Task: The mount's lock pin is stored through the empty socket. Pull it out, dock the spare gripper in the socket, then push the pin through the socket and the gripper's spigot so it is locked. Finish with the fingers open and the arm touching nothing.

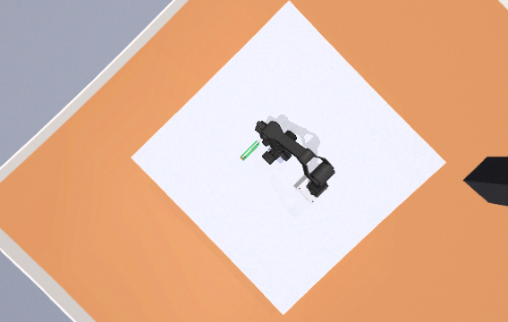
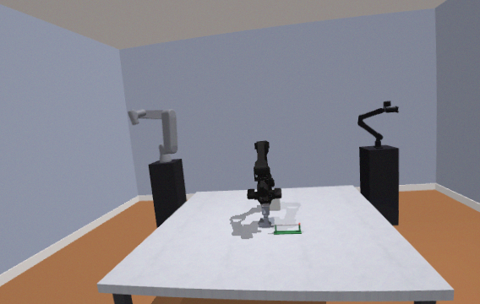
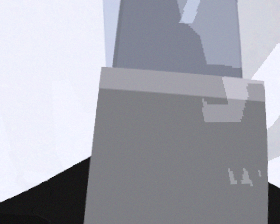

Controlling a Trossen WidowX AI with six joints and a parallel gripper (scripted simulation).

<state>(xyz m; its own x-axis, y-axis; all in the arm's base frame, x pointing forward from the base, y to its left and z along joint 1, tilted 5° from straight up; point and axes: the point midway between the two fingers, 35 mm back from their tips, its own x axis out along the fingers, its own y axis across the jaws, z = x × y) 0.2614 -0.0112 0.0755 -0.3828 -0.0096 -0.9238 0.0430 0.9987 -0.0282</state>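
Now: gripper tip 10 mm below the spare gripper and 10 mm short of it. From my gripper tip the other things lie so: bluish-grey socket 60 mm below, 20 mm ahead; green strip 140 mm ahead, 110 mm to the left, 90 mm below.
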